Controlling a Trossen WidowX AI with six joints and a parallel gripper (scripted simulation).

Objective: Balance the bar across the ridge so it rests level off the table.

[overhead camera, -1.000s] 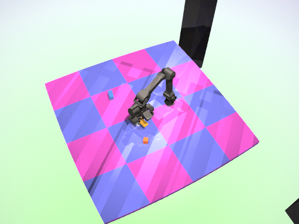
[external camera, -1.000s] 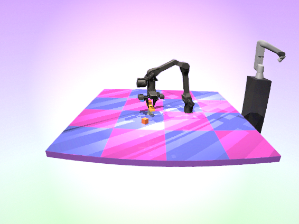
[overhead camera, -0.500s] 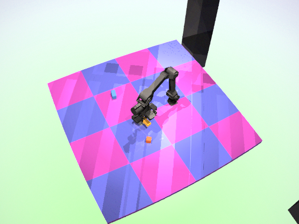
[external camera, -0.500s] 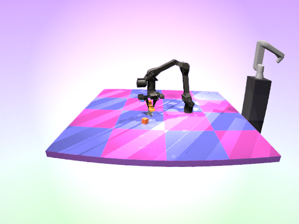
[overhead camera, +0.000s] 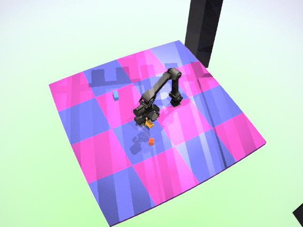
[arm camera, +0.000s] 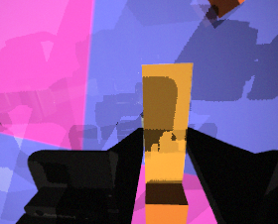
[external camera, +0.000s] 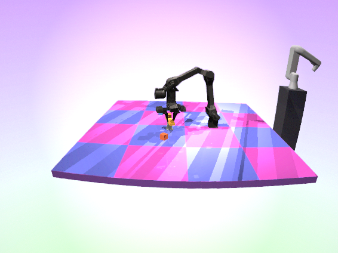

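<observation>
Right now my gripper tip is 10 mm short of the orange bar, 40 mm to the left of it and 10 mm below it. From my gripper tip the other things lie so: blue block (80 mm ahead, 340 mm to the right, 40 mm below); then orange cube (30 mm ahead, 140 mm to the left, 40 mm below).
</observation>
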